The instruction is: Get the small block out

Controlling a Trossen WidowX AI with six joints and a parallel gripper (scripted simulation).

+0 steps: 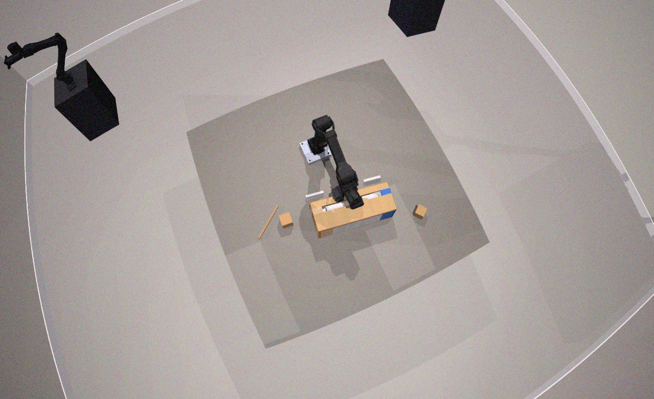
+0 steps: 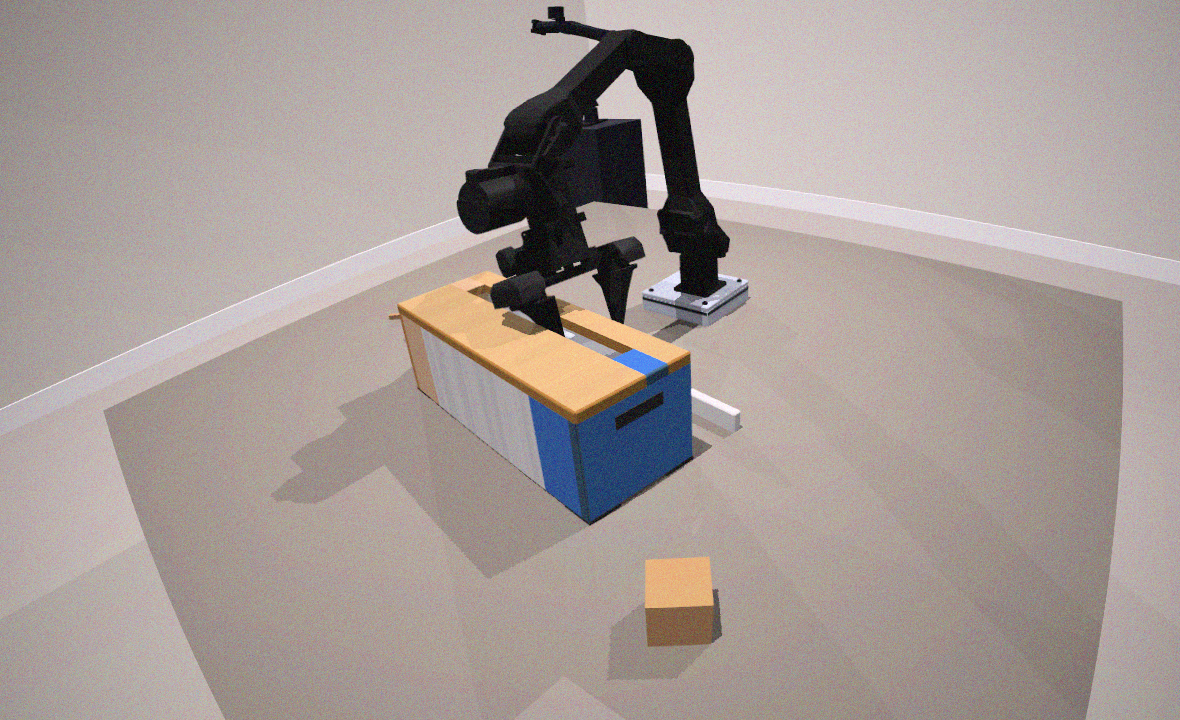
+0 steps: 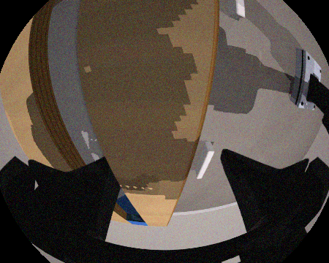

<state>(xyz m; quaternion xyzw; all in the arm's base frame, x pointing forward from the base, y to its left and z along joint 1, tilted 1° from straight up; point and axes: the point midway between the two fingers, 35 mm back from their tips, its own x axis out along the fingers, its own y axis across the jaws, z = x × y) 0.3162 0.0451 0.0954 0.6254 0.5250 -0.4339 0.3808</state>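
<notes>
My gripper tip is now 3 cm short of the box, 4 cm to the left of it and 3 cm above it. Also, from my gripper tip: thin stick (7 cm behind, 44 cm to the right, 9 cm below).
</notes>
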